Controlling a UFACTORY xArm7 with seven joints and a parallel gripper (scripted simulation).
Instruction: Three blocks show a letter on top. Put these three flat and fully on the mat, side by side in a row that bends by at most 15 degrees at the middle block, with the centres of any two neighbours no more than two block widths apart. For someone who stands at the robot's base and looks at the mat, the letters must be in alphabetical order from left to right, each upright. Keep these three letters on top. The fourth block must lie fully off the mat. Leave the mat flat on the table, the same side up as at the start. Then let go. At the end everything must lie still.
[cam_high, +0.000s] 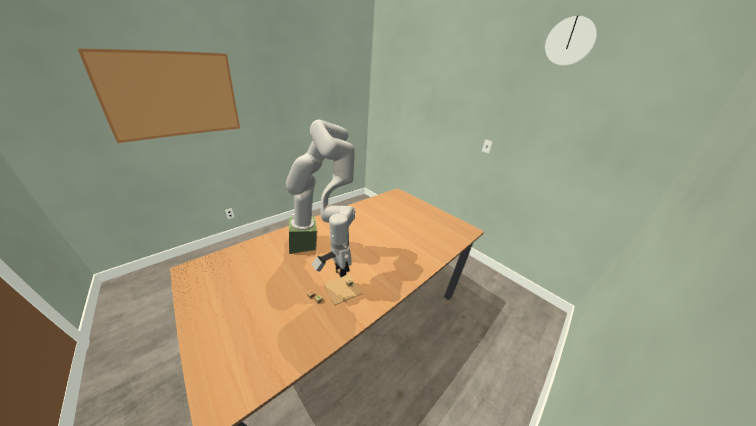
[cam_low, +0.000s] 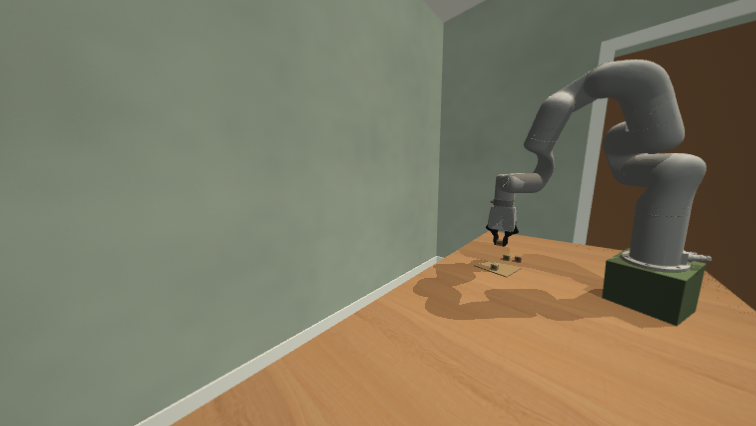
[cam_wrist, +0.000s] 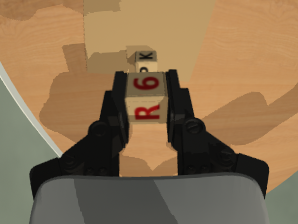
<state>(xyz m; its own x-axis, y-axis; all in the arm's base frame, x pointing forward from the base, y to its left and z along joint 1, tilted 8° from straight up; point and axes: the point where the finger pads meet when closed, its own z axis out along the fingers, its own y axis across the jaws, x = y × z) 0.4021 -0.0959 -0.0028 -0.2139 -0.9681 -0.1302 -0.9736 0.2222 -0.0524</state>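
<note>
My hand is 120 mm above the tan mat. The rest, counted from my hand: green-topped block 120 mm to the right, 110 mm below, 30 mm behind.
</note>
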